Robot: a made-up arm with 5 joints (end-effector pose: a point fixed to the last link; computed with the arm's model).
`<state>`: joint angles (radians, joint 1 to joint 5).
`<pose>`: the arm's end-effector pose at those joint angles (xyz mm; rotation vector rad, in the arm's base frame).
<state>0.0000 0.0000 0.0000 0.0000 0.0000</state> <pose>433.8 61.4 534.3 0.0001 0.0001 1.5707</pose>
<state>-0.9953 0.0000 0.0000 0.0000 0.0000</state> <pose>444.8 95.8 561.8 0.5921 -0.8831 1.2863</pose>
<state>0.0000 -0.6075 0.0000 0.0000 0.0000</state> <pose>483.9 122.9 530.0 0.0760 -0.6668 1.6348</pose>
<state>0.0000 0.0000 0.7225 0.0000 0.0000</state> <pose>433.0 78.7 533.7 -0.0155 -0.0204 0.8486</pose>
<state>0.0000 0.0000 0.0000 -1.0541 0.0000</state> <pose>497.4 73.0 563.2 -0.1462 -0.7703 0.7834</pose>
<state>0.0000 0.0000 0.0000 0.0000 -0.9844</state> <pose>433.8 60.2 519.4 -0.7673 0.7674 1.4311</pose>
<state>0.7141 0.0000 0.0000 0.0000 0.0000</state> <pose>428.4 29.2 540.7 -0.4414 0.6586 1.6042</pose>
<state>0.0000 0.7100 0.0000 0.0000 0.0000</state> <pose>381.3 14.0 593.7 -0.0855 0.7523 1.3670</pose>
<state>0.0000 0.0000 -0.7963 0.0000 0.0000</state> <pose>447.5 48.3 534.9 0.0213 0.0279 2.3664</pose>
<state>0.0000 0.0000 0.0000 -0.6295 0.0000</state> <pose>473.3 75.5 546.0 -0.0910 -0.4794 1.1184</pose>
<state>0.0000 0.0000 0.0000 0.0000 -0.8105</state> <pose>433.8 61.5 521.9 -0.6333 0.6334 1.4764</pose>
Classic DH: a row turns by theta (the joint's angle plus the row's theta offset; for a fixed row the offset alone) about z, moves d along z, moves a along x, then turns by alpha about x. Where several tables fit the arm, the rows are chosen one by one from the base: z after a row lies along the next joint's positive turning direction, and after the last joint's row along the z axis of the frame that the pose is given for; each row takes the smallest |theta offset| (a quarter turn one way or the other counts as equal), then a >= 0, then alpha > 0; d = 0 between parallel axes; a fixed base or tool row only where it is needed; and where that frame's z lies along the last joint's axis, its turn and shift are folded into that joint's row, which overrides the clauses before.
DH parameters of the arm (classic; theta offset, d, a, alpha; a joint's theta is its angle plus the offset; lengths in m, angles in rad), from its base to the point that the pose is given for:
base (fixed): 1.3759 0.6441 0.1366 -1.4213
joint 1: -0.9555 -0.4173 0.0949 -0.5849
joint 2: 0.9908 -0.0211 -0.0219 -1.4042
joint 3: 0.2815 0.0364 -0.0295 2.3398
joint 4: 1.1195 -0.0885 0.059 2.0005
joint 5: 0.7382 -0.0348 0.0145 -1.5708
tool (fixed): 0 0.0063 0 0

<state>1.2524 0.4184 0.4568 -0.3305 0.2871</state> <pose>423.8 30.1 594.2 -1.1983 0.6487 1.0607</pose>
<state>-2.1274 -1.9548 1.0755 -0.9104 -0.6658</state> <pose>491.4 -131.8 634.8 -2.3120 1.1352 0.9102</pose>
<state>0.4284 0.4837 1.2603 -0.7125 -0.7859</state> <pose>435.3 6.7 589.2 -1.1333 0.5934 -0.4858</pose>
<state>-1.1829 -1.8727 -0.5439 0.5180 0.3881</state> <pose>547.4 44.2 739.0 -0.7120 -2.7441 0.7901</pose>
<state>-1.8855 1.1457 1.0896 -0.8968 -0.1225</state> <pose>392.8 17.0 502.6 0.5143 0.1000 -0.1830</pose>
